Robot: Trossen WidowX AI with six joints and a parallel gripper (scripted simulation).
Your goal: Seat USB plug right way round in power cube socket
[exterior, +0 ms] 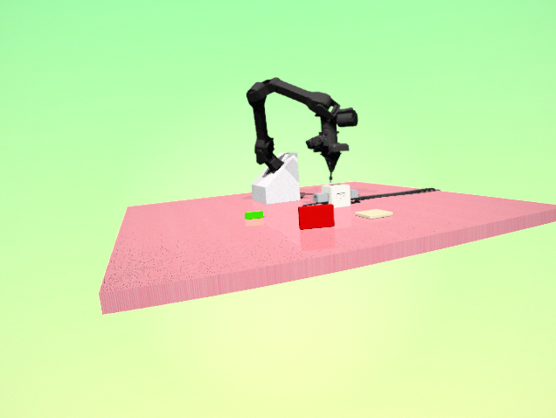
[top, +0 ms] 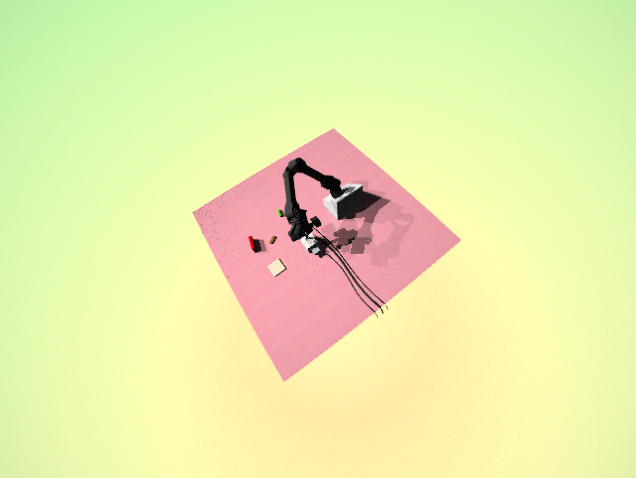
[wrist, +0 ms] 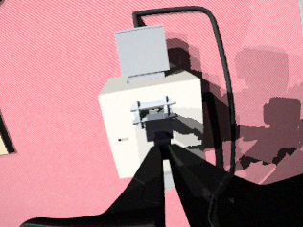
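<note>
Right now the USB socket is 1 cm to the right of my gripper tip and 5 cm below it. From my gripper tip the other things lie so: small brown block: 19 cm ahead, 15 cm to the right, 12 cm below; dark USB plug: 2 cm below; flat beige tile: 25 cm ahead, 3 cm to the left, 12 cm below.
</note>
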